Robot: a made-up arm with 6 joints. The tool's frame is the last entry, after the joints. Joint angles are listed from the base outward. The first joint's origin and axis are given. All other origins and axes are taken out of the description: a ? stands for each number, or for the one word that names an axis. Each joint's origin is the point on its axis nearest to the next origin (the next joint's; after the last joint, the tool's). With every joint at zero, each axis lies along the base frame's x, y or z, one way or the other. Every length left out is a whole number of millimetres.
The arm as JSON. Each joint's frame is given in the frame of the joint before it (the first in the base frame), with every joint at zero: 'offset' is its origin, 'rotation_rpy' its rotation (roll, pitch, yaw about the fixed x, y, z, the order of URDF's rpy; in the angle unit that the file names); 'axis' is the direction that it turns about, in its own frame. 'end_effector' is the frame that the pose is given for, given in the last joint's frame.
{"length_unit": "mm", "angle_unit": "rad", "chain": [
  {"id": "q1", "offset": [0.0, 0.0, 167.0], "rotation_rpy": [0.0, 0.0, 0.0], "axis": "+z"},
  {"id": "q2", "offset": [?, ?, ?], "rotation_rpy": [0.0, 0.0, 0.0], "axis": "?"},
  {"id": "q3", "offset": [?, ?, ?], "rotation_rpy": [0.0, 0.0, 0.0], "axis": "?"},
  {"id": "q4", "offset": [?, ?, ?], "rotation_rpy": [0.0, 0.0, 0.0], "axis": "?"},
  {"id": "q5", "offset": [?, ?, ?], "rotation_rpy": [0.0, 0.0, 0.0], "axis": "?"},
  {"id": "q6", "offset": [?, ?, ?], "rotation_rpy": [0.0, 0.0, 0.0], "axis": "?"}
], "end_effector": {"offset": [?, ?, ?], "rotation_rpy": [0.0, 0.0, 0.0]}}
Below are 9 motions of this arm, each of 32 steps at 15 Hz.
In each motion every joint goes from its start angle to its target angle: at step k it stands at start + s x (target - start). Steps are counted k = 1, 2, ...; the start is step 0. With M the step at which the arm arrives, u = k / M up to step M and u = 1 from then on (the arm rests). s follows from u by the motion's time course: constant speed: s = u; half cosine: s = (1 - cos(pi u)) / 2; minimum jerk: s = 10 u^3 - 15 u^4 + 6 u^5.
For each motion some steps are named. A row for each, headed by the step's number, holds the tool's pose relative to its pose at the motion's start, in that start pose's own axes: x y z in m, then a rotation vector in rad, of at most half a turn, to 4 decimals.
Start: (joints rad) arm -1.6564 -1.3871 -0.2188 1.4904 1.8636 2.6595
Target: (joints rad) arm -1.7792 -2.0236 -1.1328 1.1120 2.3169 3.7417
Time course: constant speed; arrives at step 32
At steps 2, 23, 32:
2: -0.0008 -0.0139 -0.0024 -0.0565 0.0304 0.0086
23: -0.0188 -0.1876 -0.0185 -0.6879 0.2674 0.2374
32: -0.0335 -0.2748 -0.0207 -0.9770 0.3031 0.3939

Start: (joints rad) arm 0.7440 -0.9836 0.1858 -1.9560 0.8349 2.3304
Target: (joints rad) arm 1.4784 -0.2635 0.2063 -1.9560 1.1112 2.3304
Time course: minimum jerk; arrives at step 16
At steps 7, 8, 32:
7: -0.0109 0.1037 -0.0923 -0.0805 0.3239 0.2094
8: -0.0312 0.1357 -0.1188 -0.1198 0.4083 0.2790
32: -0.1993 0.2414 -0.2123 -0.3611 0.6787 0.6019

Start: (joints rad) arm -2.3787 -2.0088 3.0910 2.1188 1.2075 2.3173
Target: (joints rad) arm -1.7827 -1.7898 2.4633 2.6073 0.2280 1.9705
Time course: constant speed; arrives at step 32
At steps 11, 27, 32:
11: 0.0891 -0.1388 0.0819 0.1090 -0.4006 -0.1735
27: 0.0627 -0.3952 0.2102 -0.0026 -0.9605 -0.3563
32: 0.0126 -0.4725 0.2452 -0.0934 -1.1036 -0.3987

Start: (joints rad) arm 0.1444 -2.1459 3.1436 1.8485 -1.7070 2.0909
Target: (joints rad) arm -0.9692 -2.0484 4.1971 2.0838 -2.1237 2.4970
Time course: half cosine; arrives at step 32
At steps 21, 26, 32:
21: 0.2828 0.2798 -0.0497 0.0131 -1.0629 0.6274
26: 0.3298 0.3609 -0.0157 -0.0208 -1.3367 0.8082
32: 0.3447 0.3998 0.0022 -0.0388 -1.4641 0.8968

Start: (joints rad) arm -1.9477 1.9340 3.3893 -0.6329 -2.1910 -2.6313
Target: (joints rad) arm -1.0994 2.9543 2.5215 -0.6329 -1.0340 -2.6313
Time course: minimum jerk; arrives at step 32
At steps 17, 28, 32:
17: 0.6143 -0.1464 0.0842 0.2303 -0.1008 -0.5954
28: 0.7963 -0.5027 0.3764 0.2905 -0.4688 -0.7645
32: 0.7955 -0.5140 0.3910 0.2881 -0.4854 -0.7653

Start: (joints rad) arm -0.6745 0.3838 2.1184 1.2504 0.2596 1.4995
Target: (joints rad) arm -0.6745 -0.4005 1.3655 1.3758 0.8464 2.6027
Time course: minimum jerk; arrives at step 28
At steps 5, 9, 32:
5: 0.0053 -0.0030 -0.0081 -0.0527 -0.0014 -0.0255
9: 0.0220 -0.0146 -0.0376 -0.2370 0.0020 -0.1151
32: 0.0507 -0.0986 -0.2080 -1.1930 0.2536 -0.5803

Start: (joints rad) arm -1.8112 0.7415 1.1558 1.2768 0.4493 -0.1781
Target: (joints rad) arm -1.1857 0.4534 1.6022 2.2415 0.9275 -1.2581
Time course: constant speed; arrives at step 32
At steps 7, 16, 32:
7: 0.0155 -0.0406 0.1442 0.0423 -0.2557 0.0272
16: -0.0159 -0.0944 0.3115 0.0844 -0.5185 0.0989
32: -0.1666 -0.1921 0.5130 0.1522 -0.7560 0.2483

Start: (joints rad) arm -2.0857 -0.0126 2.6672 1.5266 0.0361 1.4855
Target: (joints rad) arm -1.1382 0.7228 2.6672 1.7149 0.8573 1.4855
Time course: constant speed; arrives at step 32
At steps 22, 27, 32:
22: -0.1636 0.1887 0.2899 0.4424 -0.3748 -0.0318
27: -0.2111 0.1776 0.3489 0.6035 -0.4060 -0.0709
32: -0.2531 0.1472 0.3994 0.7780 -0.4066 -0.1211

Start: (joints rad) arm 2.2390 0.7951 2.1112 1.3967 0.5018 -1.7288
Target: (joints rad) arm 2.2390 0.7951 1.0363 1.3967 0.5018 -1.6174
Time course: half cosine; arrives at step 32
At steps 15, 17, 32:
15: 0.0013 -0.0874 -0.2329 0.1802 0.4034 -0.1386
17: -0.0124 -0.0987 -0.2845 0.2198 0.4918 -0.1659
32: -0.1332 -0.1101 -0.5017 0.4063 0.9004 -0.2788

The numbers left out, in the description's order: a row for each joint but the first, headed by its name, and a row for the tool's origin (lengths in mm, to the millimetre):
q2: xyz 0.0 0.0 0.0, axis +y
q3: xyz 0.0 0.0 281.0, axis -y
q4: xyz 488.0 0.0 0.0, axis -x
q5: xyz 0.0 -177.0 0.0, axis -y
q6: xyz 0.0 0.0 0.0, axis -x
tool: xyz 0.0 0.0 0.0

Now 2 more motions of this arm.
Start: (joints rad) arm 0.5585 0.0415 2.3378 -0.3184 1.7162 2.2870
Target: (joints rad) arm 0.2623 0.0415 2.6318 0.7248 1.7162 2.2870
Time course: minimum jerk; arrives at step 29
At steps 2, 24, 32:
2: 0.0009 0.0000 0.0005 0.0014 -0.0023 -0.0028
24: 0.2490 -0.1689 0.1921 0.3413 -0.6396 -0.9999
32: 0.2547 -0.1813 0.1994 0.3498 -0.6608 -1.0433

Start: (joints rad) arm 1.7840 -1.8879 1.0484 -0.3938 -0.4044 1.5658
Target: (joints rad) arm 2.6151 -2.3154 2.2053 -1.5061 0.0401 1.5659
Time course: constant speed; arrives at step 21
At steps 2, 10, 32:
2: -0.0429 -0.0673 -0.0216 0.1097 -0.0392 -0.2121
10: -0.3028 -0.2888 -0.0748 0.3741 -0.2704 -1.0464
32: -0.7645 -0.3696 0.0584 0.2084 -0.8683 -1.8853

